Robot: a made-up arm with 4 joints.
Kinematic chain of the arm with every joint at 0, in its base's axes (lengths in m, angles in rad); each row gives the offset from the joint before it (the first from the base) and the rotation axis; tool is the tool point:
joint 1: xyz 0 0 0.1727 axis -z
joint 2: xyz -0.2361 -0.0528 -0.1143 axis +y
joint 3: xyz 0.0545 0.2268 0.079 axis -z
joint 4: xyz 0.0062 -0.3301 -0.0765 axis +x
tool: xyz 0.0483 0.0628 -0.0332
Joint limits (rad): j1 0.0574..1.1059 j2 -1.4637..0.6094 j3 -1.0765..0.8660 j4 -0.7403..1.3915
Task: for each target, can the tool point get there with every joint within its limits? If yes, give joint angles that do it. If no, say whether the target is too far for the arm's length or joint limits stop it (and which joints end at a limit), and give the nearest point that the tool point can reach.
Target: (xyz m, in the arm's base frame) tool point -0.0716 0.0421 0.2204
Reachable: yes | joints 0.8899 -0.8452 -0.4956 0.2954
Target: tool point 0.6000 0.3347 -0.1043
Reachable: no: joint limits stop it (at a limit: joint 3, joint 4) | nearest point 0.1190 0.0664 -0.0122 | short by 0.558 m
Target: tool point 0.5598 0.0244 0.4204
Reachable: no: joint limits stop it (at a limit: joint 3, joint 4) | nearest point 0.1041 0.0045 0.2388 | short by 0.491 m
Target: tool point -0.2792 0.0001 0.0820
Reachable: yes | joints 0.3149 -0.3282 0.4820 0.9118
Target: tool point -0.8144 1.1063 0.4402
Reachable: no: too far | nearest point -0.2348 0.3189 0.0877 | short by 1.039 m
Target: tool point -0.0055 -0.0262 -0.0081
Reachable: yes | joints 0.6890 0.4452 -0.5914 1.1634
